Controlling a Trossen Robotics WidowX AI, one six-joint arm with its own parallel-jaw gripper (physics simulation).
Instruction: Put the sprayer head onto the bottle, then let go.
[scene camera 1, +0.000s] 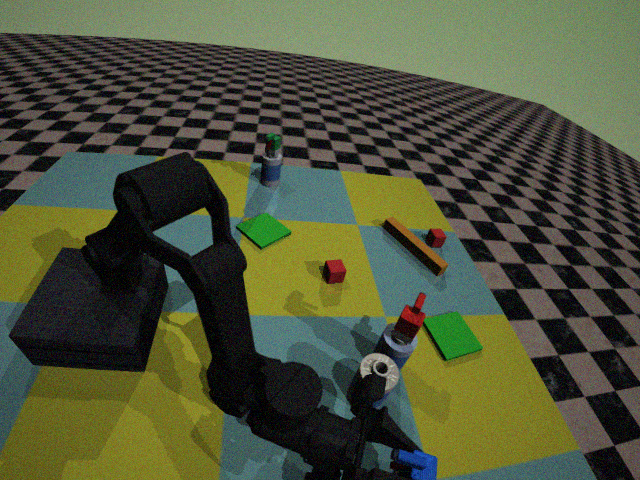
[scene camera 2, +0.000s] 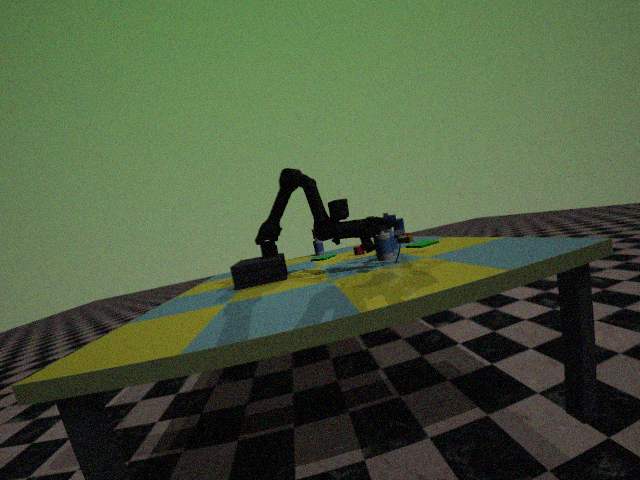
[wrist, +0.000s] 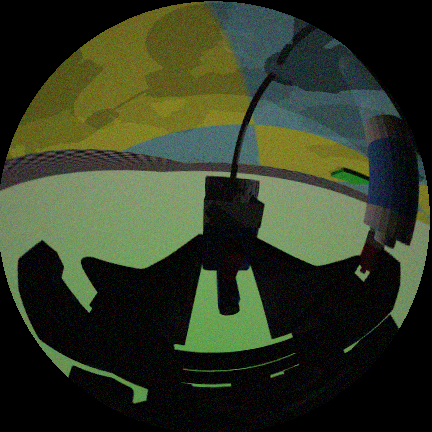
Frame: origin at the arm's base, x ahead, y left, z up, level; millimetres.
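Seen in the pictures: gripper, fingertip midpoint: (scene camera 1: 421, 470) (scene camera 2: 399, 223) (wrist: 225, 240); arm's base at its link origin: (scene camera 1: 121, 279) (scene camera 2: 269, 256).
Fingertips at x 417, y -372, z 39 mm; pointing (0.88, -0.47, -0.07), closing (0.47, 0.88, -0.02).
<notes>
Pixels of each thing's top centre, then the offset from my fingertips to it. "spot": a spot on its surface instead.
- sprayer head at a spot on its surface: (wrist: 232, 215) spot: dz -25, dx -19, dy +9 mm
- open bottle at its top centre: (wrist: 383, 242) (scene camera 1: 381, 367) (scene camera 2: 380, 231) dz -24, dx +6, dy +156 mm
- second bottle at a spot on its surface: (scene camera 1: 402, 355) spot: dz -44, dx +60, dy +183 mm
- red head at a spot on its surface: (scene camera 1: 410, 321) spot: dz +27, dx +55, dy +203 mm
- orange bar at its top centre: (scene camera 1: 415, 240) dz -98, dx +269, dy +541 mm
The sprayer head (scene camera 1: 424, 466) (scene camera 2: 399, 225) (wrist: 232, 215) is blue with dark parts. My gripper (scene camera 1: 402, 459) (scene camera 2: 395, 223) (wrist: 225, 240) is shut on it. Its thin dark tube (scene camera 2: 398, 252) (wrist: 242, 135) hangs down, curved; the tube's tip is hard to make out. The open bottle (scene camera 1: 391, 381) (scene camera 2: 385, 248) (wrist: 386, 172), with a pale top and blue label, stands upright on the table. The head is beside the bottle, not over its neck; it is at the right in the wrist view. Part of my arm hides the bottle in scene camera 1.
A second bottle (scene camera 1: 402, 355) with a red head (scene camera 1: 410, 321) stands close behind the open one. Another bottle (scene camera 1: 270, 174) (scene camera 2: 318, 248) with a green head stands far back. Green plates (scene camera 1: 452, 334) (scene camera 1: 264, 229), red cubes (scene camera 1: 335, 271) (scene camera 1: 436, 238) and an orange bar (scene camera 1: 415, 246) lie on the table.
</notes>
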